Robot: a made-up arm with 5 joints.
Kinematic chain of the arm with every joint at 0, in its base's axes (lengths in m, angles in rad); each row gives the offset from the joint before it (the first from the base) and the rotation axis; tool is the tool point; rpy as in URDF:
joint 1: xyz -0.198 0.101 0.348 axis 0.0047 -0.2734 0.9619
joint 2: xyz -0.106 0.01 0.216 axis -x
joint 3: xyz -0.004 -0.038 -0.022 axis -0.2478 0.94 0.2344
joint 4: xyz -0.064 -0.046 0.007 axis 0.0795 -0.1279 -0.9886
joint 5: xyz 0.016 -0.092 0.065 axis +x
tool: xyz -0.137 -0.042 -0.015 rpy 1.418 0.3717 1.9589
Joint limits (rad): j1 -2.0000..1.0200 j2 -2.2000..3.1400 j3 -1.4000..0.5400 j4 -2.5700..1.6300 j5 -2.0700..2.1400
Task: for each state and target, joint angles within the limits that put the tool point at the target. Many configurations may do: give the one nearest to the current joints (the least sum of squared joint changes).
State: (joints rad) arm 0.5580 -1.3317 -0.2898 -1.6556 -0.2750
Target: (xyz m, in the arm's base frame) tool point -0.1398 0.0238 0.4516
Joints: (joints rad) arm 0.9653 -1.1765 0.0870 -1.7844 -0.3497
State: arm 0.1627 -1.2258 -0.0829 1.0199 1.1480
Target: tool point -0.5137 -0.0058 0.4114
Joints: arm 0.3226 -1.3010 -0.0612 0.4080 1.0997
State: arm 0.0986 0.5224 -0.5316 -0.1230 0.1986
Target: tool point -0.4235 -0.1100 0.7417
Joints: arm 0.2866 0.8416 -0.1630 -0.4282 0.0531
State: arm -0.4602 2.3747 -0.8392 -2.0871 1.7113
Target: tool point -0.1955 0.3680 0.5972
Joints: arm -0.5727 3.1400 -0.6252 -1.3720 1.8014
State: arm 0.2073 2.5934 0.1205 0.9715 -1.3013
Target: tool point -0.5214 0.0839 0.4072
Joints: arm 0.4005 2.7879 0.4157 1.0528 -1.3507
